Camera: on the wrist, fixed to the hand. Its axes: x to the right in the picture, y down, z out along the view.
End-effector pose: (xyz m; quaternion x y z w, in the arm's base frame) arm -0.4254 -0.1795 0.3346 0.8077 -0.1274 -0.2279 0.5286
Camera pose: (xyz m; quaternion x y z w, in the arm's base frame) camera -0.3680 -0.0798 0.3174 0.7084 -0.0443 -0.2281 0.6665
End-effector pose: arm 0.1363 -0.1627 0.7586 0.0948 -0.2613 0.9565 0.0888
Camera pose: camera 0.1256 -0.0626 0.7004 0.0459 -0.4258 0.8932 0.1367
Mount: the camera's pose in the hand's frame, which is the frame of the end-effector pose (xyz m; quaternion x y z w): 0.0091 -0.0544 -0.1024 -0.1828 0.0387 -0.0231 0.9821
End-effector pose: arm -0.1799 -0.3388 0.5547 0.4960 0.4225 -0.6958 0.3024
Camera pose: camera -0.1840 -0.2229 0.5463 0.4490 0.5653 -0.5939 0.3552
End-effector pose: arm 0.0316 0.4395 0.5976 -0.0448 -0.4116 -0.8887 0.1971
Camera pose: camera 0.0106 0.3917 0.4937 -0.0361 -0.2352 -0.9543 0.1808
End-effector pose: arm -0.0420 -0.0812 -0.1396 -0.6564 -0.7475 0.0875 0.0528
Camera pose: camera -0.0762 -0.0726 -0.0288 0.6404 0.7632 0.0773 0.0372
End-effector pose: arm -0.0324 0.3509 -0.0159 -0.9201 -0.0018 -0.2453 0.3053
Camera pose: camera -0.0788 0.3362 0.0897 -0.9499 0.0336 -0.2839 0.1260
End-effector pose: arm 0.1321 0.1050 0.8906 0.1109 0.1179 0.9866 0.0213
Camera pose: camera 0.1012 0.1351 0.7826 0.0641 -0.0612 0.9943 0.0594
